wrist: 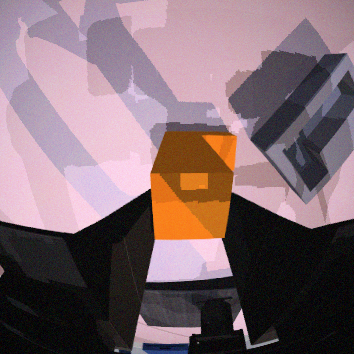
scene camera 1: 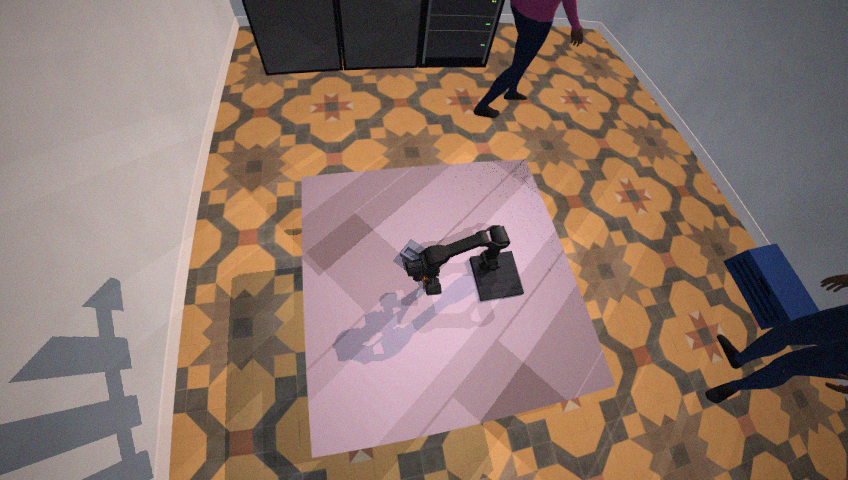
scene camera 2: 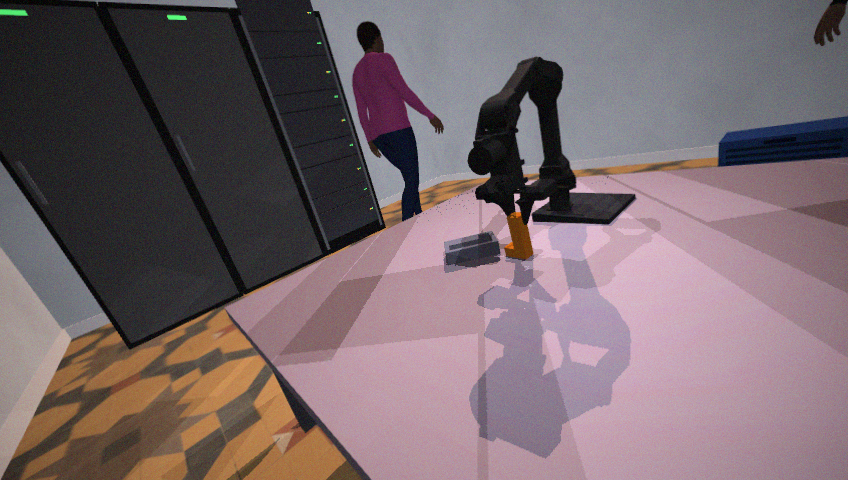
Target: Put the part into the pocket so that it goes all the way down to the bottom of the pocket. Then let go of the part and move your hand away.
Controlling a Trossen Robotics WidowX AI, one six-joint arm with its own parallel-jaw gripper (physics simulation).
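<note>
An orange part stands roughly upright, with a short foot at its lower end pointing toward the block. My gripper is shut on its upper end, one finger against each side. The part's lower end is at or just above the table; I cannot tell if it touches. In scene camera 1 the arm hides nearly all of the part. A grey block with the long pocket lies beside the part, apart from it, turned diagonally in the wrist view. The pocket's bottom is partly in shadow.
The pink table top carries the arm's black base plate. Dark cabinets, a blue box and a person in a magenta top are beyond the table. Another person's legs show at right in scene camera 1.
</note>
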